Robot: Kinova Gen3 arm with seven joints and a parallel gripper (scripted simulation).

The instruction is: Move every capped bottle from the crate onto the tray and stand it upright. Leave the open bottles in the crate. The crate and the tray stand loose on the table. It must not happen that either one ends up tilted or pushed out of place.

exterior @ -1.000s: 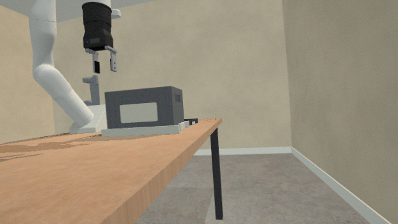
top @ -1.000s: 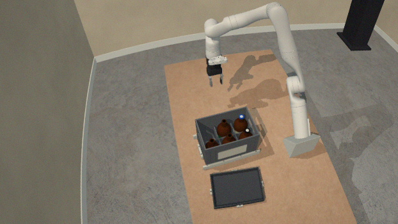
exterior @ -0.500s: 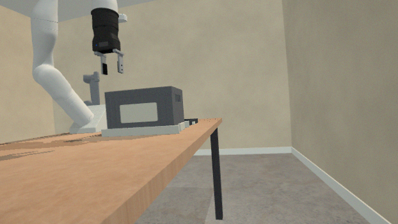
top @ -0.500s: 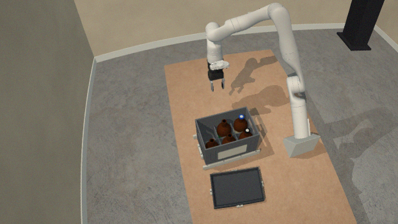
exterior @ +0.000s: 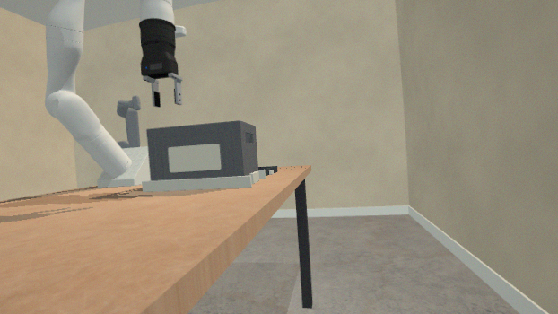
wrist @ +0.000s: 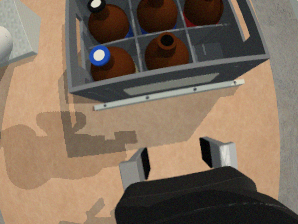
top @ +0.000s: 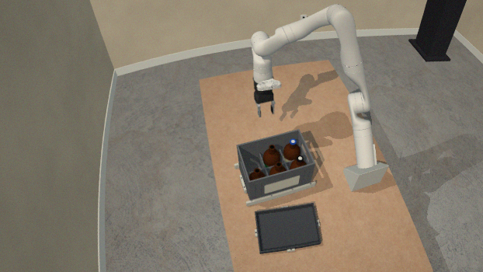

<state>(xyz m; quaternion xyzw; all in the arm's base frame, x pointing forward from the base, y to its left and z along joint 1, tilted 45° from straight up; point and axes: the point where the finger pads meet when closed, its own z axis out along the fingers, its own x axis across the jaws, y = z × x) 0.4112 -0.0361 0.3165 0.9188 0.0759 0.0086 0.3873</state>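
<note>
Right now my hand is 1 cm past the crate, 18 cm to the right of it and 15 cm above it. The rest, counted from my hand: dark tray: 2 cm behind, 44 cm to the left, 22 cm below.
</note>
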